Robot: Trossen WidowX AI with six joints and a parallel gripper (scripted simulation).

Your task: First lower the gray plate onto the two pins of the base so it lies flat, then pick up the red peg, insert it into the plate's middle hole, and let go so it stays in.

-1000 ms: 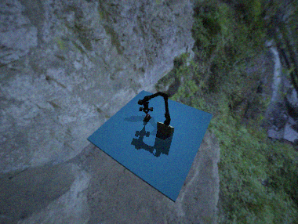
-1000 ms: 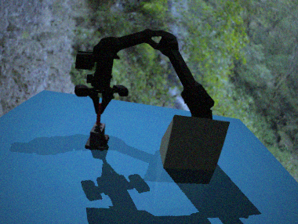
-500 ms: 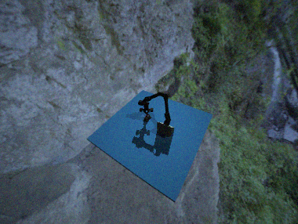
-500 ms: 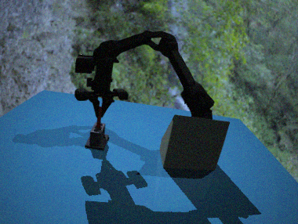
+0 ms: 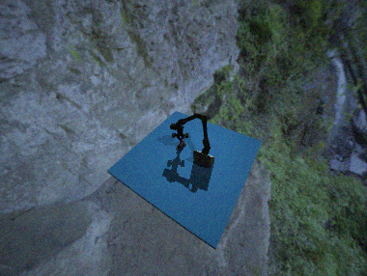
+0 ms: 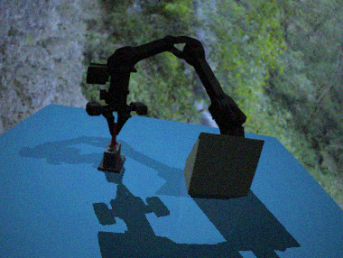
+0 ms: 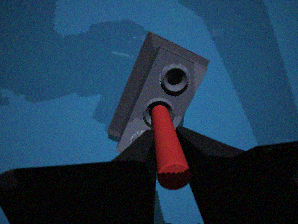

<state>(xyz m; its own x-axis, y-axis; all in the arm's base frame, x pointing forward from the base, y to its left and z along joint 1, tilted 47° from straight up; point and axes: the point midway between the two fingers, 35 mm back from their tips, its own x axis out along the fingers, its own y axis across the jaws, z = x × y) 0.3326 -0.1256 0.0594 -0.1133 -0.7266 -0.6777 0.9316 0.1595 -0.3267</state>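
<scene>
Now: the red peg right at my gripper tip. The rest, counted from my gripper tip: gray plate: 50 mm below.
</scene>
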